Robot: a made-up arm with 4 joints.
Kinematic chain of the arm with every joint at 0, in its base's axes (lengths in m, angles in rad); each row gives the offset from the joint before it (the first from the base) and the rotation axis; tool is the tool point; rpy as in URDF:
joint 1: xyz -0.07 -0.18 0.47 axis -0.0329 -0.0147 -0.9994
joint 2: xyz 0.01 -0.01 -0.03 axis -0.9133 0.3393 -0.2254
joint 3: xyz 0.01 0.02 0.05 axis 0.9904 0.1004 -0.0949
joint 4: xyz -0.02 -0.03 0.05 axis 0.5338 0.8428 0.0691
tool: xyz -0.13 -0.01 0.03 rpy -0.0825 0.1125 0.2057
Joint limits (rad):
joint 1: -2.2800..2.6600
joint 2: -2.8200..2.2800
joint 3: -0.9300..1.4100
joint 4: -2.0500..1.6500
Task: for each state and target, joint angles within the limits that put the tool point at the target. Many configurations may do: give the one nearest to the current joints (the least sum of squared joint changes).
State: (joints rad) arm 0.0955 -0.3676 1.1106 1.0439
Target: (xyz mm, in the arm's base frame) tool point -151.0 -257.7 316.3
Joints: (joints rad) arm 0.8243 -0.7942 1.4100 1.3976
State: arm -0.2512 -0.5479 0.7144 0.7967
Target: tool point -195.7 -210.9 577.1
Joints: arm 0.2271 0.1478 0.5658 0.2467
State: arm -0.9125 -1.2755 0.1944 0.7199
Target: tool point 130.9 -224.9 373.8
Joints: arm -1.5709 -1.1526 0.4208 0.9619
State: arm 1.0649 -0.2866 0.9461 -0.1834
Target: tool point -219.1 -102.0 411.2
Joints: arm 1.2634 -0.7731 1.0718 -0.0014
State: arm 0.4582 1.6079 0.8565 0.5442
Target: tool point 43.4 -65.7 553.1
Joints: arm 0.6375 1.6708 0.5481 0.7648
